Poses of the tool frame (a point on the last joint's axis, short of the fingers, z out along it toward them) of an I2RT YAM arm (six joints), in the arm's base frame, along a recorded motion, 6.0 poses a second.
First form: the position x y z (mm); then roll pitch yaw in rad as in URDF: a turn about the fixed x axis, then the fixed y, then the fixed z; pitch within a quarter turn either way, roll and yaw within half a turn.
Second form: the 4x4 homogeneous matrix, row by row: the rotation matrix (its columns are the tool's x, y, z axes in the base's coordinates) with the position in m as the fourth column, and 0 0 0 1 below. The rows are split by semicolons. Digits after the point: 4 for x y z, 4 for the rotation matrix.
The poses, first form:
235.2, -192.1, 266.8, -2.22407, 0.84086, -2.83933
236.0, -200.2, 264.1, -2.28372, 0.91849, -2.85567
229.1, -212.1, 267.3, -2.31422, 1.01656, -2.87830
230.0, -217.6, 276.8, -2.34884, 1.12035, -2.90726
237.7, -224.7, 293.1, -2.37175, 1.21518, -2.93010
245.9, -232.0, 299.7, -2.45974, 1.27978, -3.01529
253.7, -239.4, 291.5, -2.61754, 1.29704, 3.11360
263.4, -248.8, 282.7, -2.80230, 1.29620, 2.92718
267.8, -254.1, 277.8, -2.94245, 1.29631, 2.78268
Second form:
-0.6366, 0.3840, 0.6688, 0.2352; -0.1985, 0.7564, -0.6233, -0.1921; -0.7452, -0.5295, -0.4053, 0.2668; 0, 0, 0, 1
-0.5824, 0.3923, 0.7120, 0.2360; -0.1712, 0.7970, -0.5791, -0.2002; -0.7947, -0.4592, -0.3970, 0.2641; 0, 0, 0, 1
-0.5082, 0.4282, 0.7473, 0.2291; -0.1370, 0.8164, -0.5610, -0.2121; -0.8503, -0.3874, -0.3562, 0.2673; 0, 0, 0, 1
-0.4235, 0.4607, 0.7800, 0.2300; -0.1011, 0.8316, -0.5461, -0.2176; -0.9003, -0.3101, -0.3056, 0.2768; 0, 0, 0, 1
-0.3404, 0.4872, 0.8042, 0.2377; -0.0731, 0.8390, -0.5392, -0.2247; -0.9374, -0.2423, -0.2500, 0.2931; 0, 0, 0, 1
-0.2846, 0.5011, 0.8172, 0.2459; -0.0361, 0.8463, -0.5315, -0.2320; -0.9580, -0.1808, -0.2228, 0.2997; 0, 0, 0, 1
-0.2702, 0.5058, 0.8192, 0.2537; 0.0076, 0.8520, -0.5235, -0.2394; -0.9628, -0.1353, -0.2341, 0.2915; 0, 0, 0, 1
-0.2649, 0.5137, 0.8161, 0.2634; 0.0577, 0.8532, -0.5183, -0.2488; -0.9625, -0.0902, -0.2557, 0.2827; 0, 0, 0, 1
-0.2538, 0.5226, 0.8139, 0.2678; 0.0952, 0.8509, -0.5166, -0.2541; -0.9626, -0.0536, -0.2657, 0.2778; 0, 0, 0, 1

